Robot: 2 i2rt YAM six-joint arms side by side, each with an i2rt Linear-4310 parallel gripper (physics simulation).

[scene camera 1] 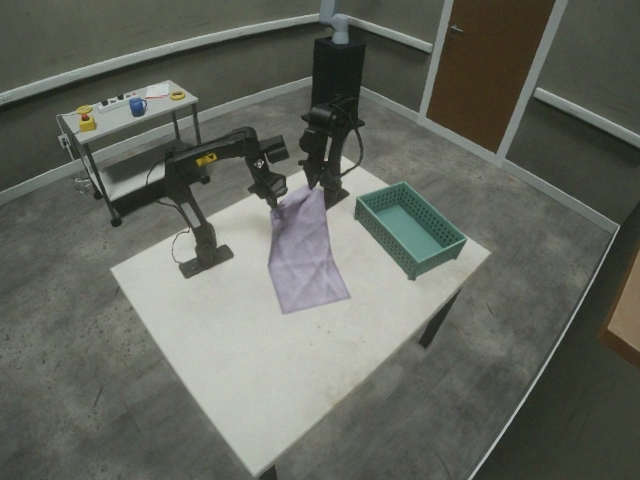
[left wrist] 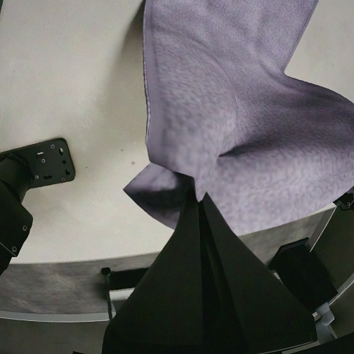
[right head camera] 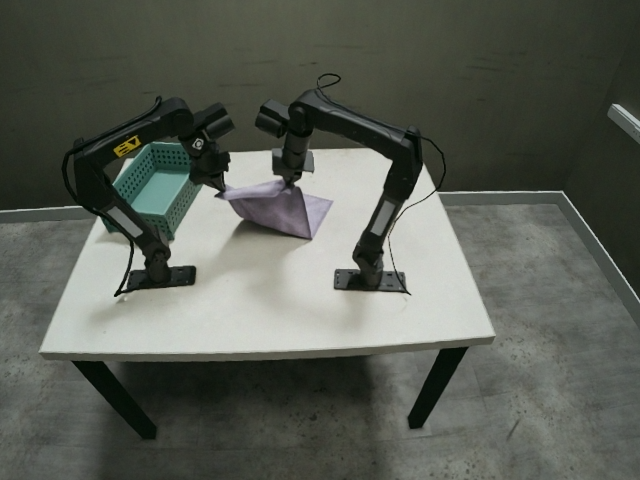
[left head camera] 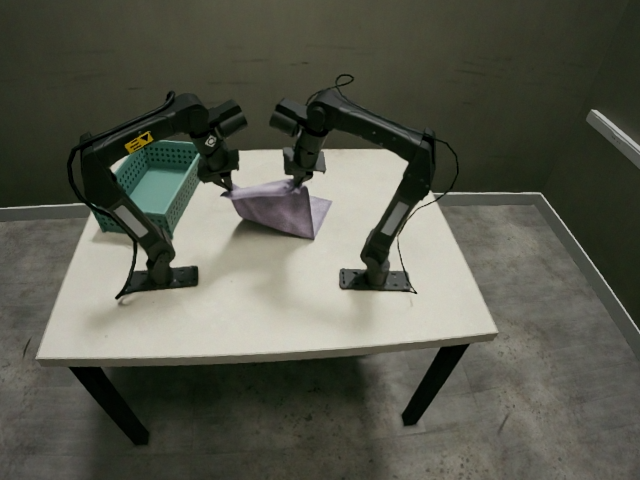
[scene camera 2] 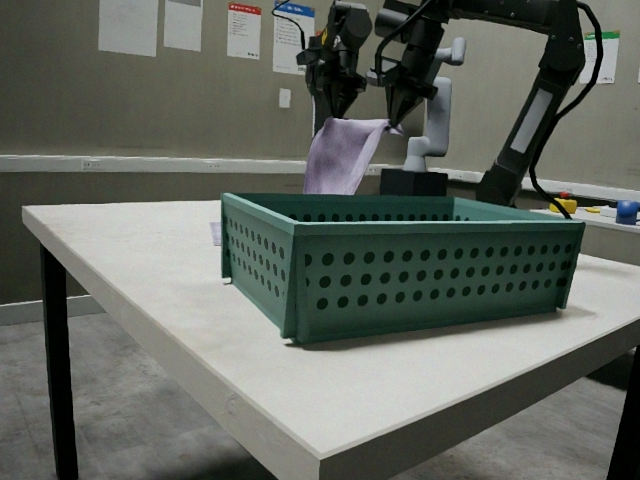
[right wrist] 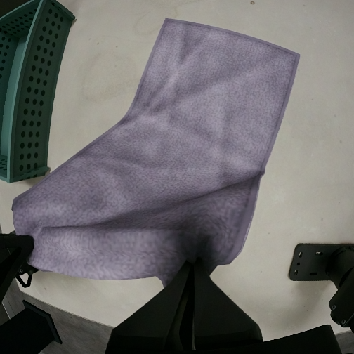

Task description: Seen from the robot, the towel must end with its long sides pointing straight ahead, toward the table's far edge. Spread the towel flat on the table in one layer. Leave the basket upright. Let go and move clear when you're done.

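Observation:
The lilac towel hangs by its near end between both grippers, raised above the table; its far part lies on the table. My left gripper is shut on one near corner, with a small flap sticking out past the fingers. My right gripper is shut on the other near corner. The teal basket stands upright.
The basket is on the white table, close to the left arm and left of the towel in the left head camera. A cart with a blue mug stands behind the table in scene camera 1.

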